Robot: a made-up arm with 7 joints. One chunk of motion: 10 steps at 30 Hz.
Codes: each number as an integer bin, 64 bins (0 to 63) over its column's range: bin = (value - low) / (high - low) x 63, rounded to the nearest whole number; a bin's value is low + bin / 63 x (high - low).
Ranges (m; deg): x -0.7..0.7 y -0.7..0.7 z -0.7..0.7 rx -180..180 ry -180..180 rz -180..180
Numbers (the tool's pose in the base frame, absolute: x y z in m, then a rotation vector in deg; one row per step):
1: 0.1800 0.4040 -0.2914 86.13 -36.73 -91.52
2: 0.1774 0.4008 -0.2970 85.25 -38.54 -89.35
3: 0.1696 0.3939 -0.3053 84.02 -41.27 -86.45
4: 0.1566 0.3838 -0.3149 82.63 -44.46 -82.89
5: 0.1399 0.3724 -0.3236 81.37 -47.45 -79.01
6: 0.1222 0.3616 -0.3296 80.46 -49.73 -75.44
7: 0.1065 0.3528 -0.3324 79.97 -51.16 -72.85
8: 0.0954 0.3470 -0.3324 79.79 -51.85 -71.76
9: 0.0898 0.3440 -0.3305 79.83 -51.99 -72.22
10: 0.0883 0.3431 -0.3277 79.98 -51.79 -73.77
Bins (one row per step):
1: 40 50 18 47 25 15
2: 39 50 18 46 25 16
3: 39 49 18 46 24 16
4: 39 49 17 46 24 17
5: 38 48 17 46 23 18
6: 37 48 17 46 23 18
7: 36 47 17 45 23 19
8: 36 47 17 45 22 19
9: 36 47 17 45 22 19
10: 35 47 17 45 22 19

